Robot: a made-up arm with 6 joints.
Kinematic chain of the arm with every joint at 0, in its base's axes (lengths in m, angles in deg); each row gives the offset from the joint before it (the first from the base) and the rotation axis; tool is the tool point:
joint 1: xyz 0 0 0.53 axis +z
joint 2: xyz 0.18 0 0 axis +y
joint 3: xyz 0 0 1.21 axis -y
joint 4: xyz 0 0 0.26 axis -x
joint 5: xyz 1.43 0 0 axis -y
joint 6: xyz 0.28 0 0 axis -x
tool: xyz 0 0 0
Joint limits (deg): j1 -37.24..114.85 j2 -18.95..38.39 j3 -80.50..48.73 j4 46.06..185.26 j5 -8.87..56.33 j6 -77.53..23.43
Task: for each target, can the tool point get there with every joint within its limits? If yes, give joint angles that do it. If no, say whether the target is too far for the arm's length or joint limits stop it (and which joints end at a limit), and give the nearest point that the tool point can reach.
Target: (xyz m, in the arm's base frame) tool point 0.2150 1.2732 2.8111
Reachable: yes | joints 78.55 -7.69 28.71 163.75 32.44 -15.78
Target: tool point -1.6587 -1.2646 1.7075
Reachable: no: joint limits stop it (at a limit: joint 1, joint 2, joint 3, joint 5) | nearest point -0.2751 0.0396 3.2384 | short by 2.441 m
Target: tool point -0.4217 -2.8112 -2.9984
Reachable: no: too far | nearest point 0.8485 -0.6984 -0.2410 | short by 3.699 m
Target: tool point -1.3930 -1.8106 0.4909
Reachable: no: joint limits stop it (at a limit: joint 1, joint 2, joint 3, joint 4, joint 5) | nearest point 0.1384 -0.1320 0.0769 | short by 2.310 m
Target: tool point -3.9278 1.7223 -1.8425
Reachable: no: too far | nearest point -0.9703 1.6016 0.1255 | short by 3.554 m
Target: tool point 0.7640 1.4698 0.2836
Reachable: yes | joints 57.85 22.37 -41.39 72.50 30.45 8.84
